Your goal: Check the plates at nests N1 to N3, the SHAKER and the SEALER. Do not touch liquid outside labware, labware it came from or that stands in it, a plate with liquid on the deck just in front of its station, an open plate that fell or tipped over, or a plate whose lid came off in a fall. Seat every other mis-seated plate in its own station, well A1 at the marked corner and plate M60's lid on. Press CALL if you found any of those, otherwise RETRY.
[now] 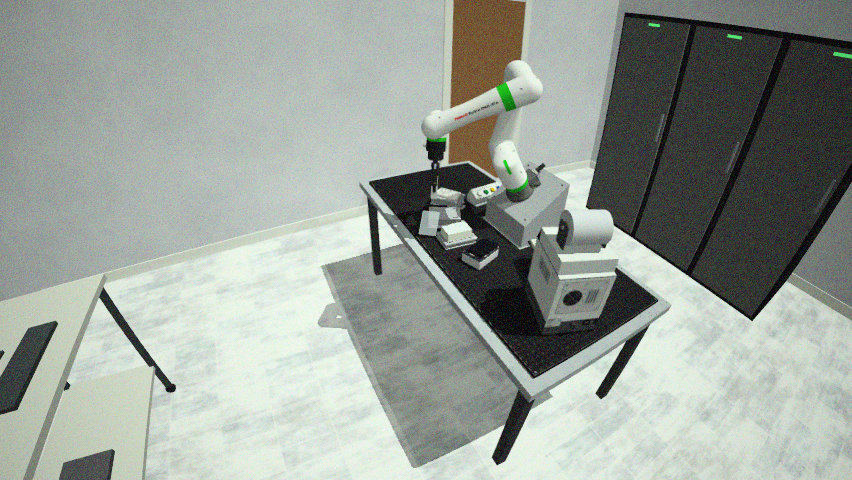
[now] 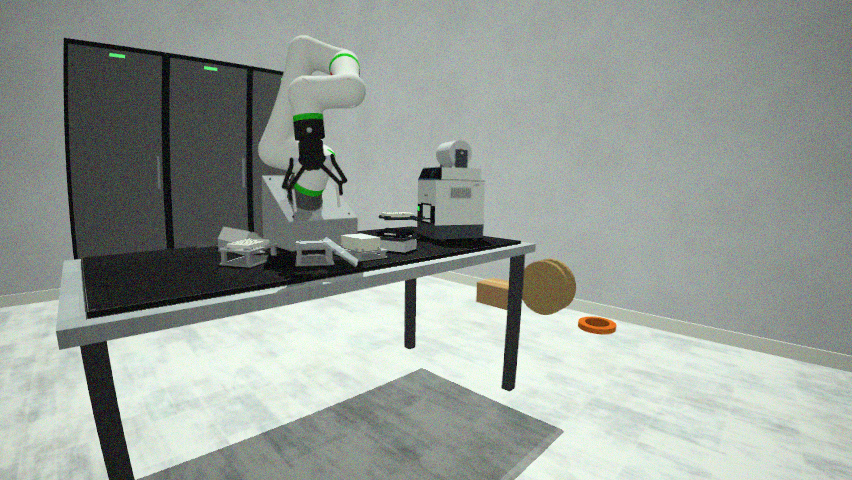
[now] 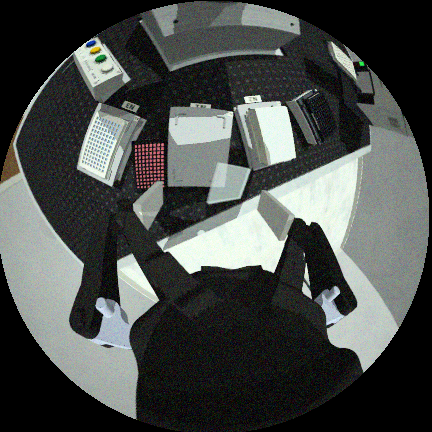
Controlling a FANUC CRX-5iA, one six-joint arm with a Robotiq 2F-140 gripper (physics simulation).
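Where they show: gripper, fingertip midpoint: (image 1: 434, 193) (image 2: 317, 209) (image 3: 212, 195); arm's base, link origin: (image 1: 520, 191) (image 2: 304, 199).
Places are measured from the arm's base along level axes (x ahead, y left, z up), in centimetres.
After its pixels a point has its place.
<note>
My open gripper (image 1: 435, 189) @[x 42.4, y -12.6, z -1.2 cm] (image 2: 314, 197) @[x 42.4, y -12.6, z -1.2 cm] (image 3: 212, 195) @[x 42.4, y -12.6, z -1.2 cm] hangs empty above the front of the deck. An open plate with pink wells (image 3: 149, 165) @[x 37.0, y -23.2, z -16.9 cm] lies on the deck between nests N3 and N1. Nest N1 (image 1: 449, 217) @[x 36.3, y -6.4, z -12.7 cm] (image 2: 314, 254) @[x 27.3, y -7.6, z -18.2 cm] (image 3: 195, 162) @[x 39.6, y -13.2, z -12.7 cm] holds no plate; a clear lid (image 1: 429, 222) @[x 46.8, y -7.0, z -13.9 cm] (image 2: 341, 251) @[x 47.9, y -7.2, z -14.1 cm] (image 3: 230, 183) @[x 46.6, y -7.3, z -13.5 cm] leans at its front corner. A blue-welled plate (image 1: 448, 193) @[x 26.9, y -30.0, z -12.0 cm] (image 2: 247, 243) @[x 30.0, y -31.7, z -12.0 cm] (image 3: 101, 145) @[x 27.8, y -29.9, z -12.0 cm] sits on N3, apparently offset. A white-topped plate (image 1: 456, 230) @[x 38.8, y 7.6, z -11.4 cm] (image 2: 360, 241) @[x 44.0, y 1.8, z -12.2 cm] (image 3: 280, 135) @[x 38.1, y 6.0, z -11.4 cm] is on N2. A black plate (image 3: 321, 112) @[x 32.4, y 22.5, z -11.4 cm] is on the SHAKER (image 1: 479, 259) @[x 37.5, y 29.5, z -13.0 cm] (image 2: 401, 244) @[x 40.7, y 20.9, z -15.2 cm]. M60 cannot be identified.
The SEALER (image 1: 572, 286) @[x 27.6, y 74.5, z 5.7 cm] (image 2: 451, 202) @[x 28.0, y 56.9, z -1.0 cm] stands at one end with a white plate (image 2: 398, 213) @[x 14.7, y 37.6, z -6.2 cm] (image 3: 343, 60) on its extended tray. The button box (image 1: 484, 193) @[x 6.2, y -24.5, z -11.9 cm] (image 3: 102, 75) @[x 12.1, y -25.1, z -11.6 cm] is behind N3. The robot's pedestal (image 1: 527, 208) @[x 3.2, y 12.3, z -3.1 cm] (image 3: 225, 37) @[x 11.3, y 1.5, z -12.9 cm] stands behind the nests.
</note>
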